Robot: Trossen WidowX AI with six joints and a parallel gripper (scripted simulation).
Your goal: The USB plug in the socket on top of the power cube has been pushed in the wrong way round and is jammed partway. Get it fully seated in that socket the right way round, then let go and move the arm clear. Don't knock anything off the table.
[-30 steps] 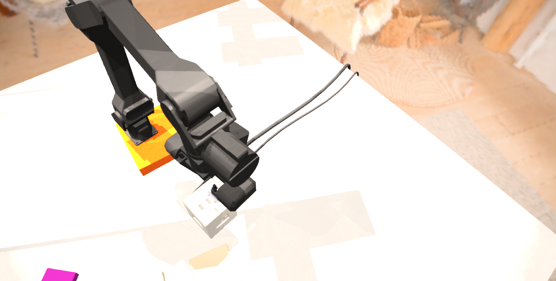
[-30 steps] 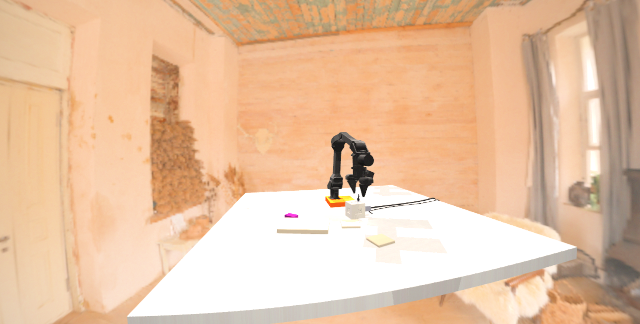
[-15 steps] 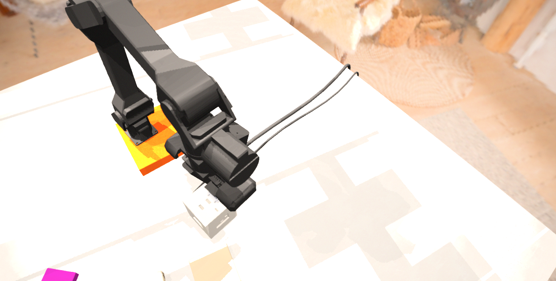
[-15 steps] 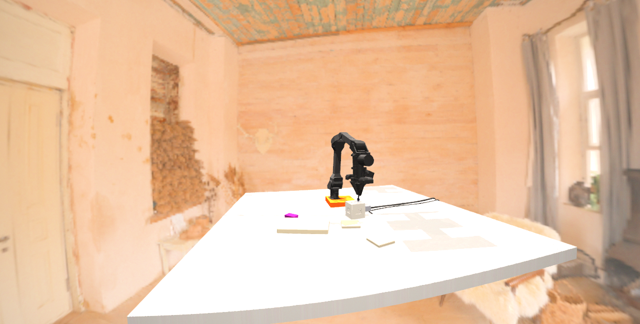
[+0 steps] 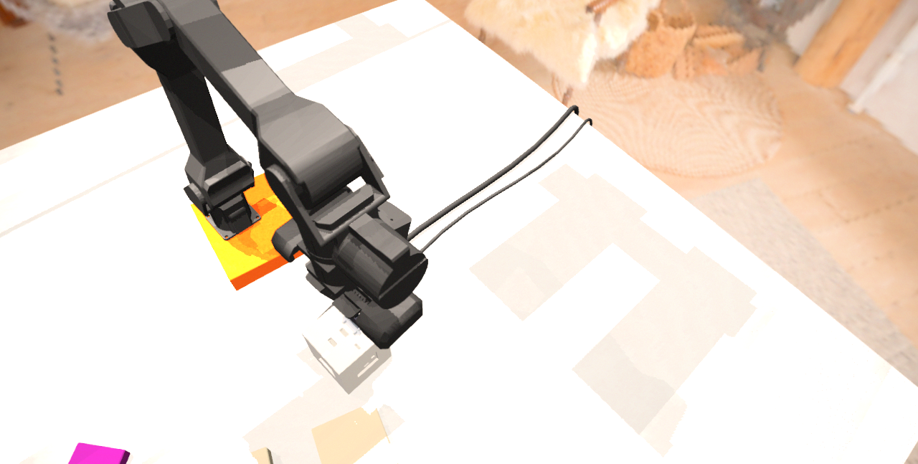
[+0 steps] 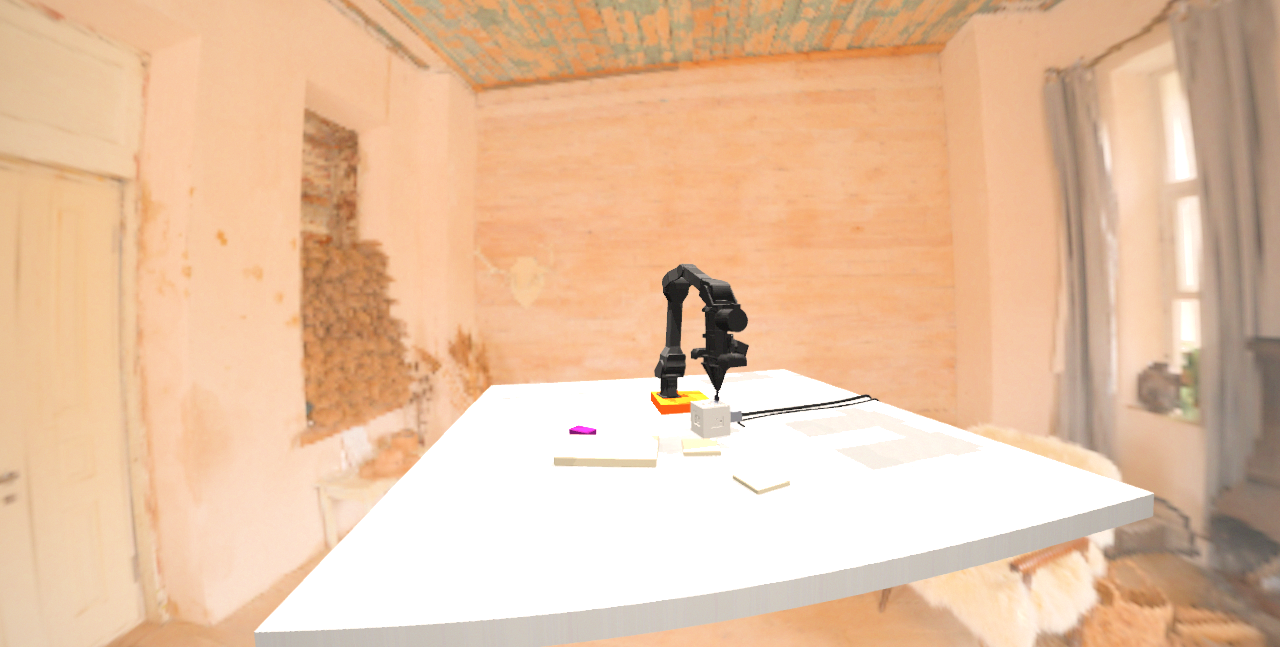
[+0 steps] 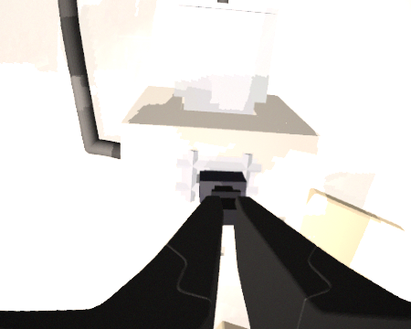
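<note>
Right now the dark USB plug is 20 mm below my gripper tip. From my gripper tip the other things lie so: large pale slab 300 mm to the right, 100 mm below, 50 mm ahead; magenta block 330 mm to the right, 110 mm behind, 100 mm below.
</note>
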